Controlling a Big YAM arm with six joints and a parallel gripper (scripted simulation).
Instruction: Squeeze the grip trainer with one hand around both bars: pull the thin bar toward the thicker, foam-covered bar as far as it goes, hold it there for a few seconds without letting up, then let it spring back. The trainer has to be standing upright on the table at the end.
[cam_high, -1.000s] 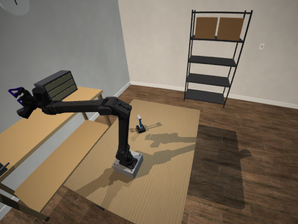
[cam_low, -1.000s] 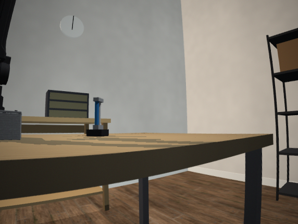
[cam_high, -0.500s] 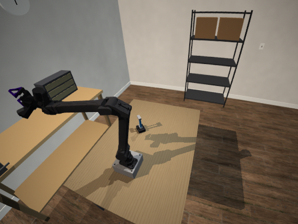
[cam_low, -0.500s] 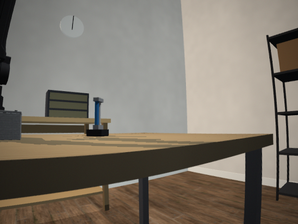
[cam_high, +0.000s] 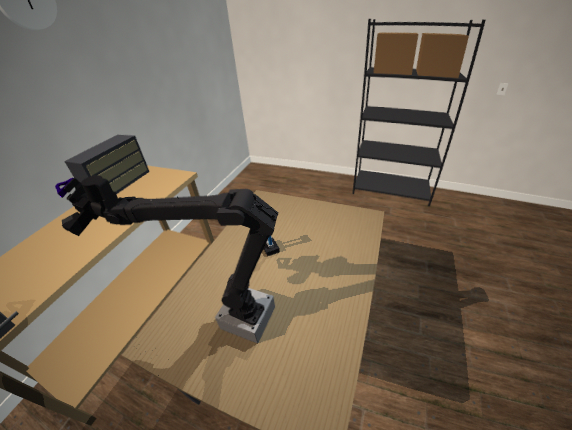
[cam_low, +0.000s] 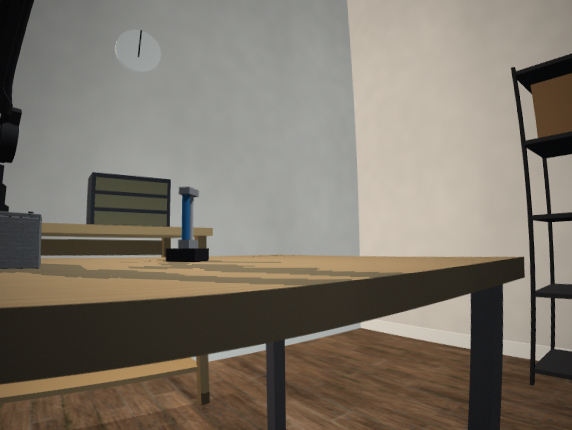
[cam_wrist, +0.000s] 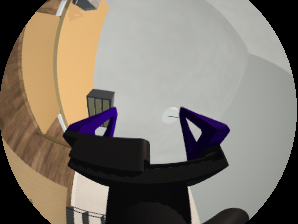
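My hand is 540 mm short of the thin grey bar, 500 mm above it and 420 mm to the left of it. Round my hand: grip trainer: 530 mm ahead, 510 mm below, 420 mm to the right.
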